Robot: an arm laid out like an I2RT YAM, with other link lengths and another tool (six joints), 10 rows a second.
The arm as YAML. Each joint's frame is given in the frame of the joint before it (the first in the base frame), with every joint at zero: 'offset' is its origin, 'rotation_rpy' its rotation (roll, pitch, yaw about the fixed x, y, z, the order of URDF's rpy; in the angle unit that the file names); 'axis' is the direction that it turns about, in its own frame. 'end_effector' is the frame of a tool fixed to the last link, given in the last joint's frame.
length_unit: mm
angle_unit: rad
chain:
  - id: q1
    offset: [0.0, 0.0, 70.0]
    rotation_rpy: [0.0, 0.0, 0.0]
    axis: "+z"
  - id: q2
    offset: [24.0, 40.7, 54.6]
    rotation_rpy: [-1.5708, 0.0, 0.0]
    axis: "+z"
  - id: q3
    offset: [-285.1, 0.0, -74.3]
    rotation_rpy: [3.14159, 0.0, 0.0]
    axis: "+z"
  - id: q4
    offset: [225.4, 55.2, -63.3]
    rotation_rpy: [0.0, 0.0, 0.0]
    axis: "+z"
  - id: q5
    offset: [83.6, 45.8, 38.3]
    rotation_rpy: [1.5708, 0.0, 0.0]
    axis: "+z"
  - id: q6
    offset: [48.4, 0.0, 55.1]
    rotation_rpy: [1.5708, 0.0, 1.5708]
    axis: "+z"
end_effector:
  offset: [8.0, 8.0, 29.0]
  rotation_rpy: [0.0, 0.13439, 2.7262]
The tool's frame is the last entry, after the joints.
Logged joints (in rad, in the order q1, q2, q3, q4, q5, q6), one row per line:
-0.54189 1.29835 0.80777 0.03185 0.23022 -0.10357
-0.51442 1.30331 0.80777 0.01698 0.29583 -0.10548
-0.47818 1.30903 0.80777 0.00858 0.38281 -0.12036
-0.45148 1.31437 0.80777 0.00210 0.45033 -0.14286
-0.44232 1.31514 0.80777 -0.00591 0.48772 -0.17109
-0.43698 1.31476 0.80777 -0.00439 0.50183 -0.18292
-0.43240 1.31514 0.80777 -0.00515 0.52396 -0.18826
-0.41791 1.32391 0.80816 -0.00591 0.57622 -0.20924
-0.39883 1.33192 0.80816 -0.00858 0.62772 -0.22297
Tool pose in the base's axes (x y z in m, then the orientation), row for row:
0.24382 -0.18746 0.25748 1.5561 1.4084 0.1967
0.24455 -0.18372 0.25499 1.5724 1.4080 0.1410
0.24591 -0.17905 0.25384 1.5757 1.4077 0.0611
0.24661 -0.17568 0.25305 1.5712 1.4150 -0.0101
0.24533 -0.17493 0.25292 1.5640 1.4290 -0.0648
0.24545 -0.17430 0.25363 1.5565 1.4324 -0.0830
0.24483 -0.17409 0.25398 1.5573 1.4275 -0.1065
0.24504 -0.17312 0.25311 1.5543 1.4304 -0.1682
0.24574 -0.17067 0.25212 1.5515 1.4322 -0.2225
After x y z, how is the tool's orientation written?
As a rotation vector, in radians.
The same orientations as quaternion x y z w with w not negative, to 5 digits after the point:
0.64178 0.58087 0.08113 0.49409
0.64760 0.57989 0.05807 0.49089
0.64915 0.57994 0.02517 0.49157
0.64721 0.58287 -0.00416 0.49128
0.64363 0.58807 -0.02667 0.48908
0.64086 0.58976 -0.03417 0.49021
0.64139 0.58793 -0.04386 0.49094
0.63970 0.58871 -0.06923 0.48931
0.63804 0.58898 -0.09150 0.48749

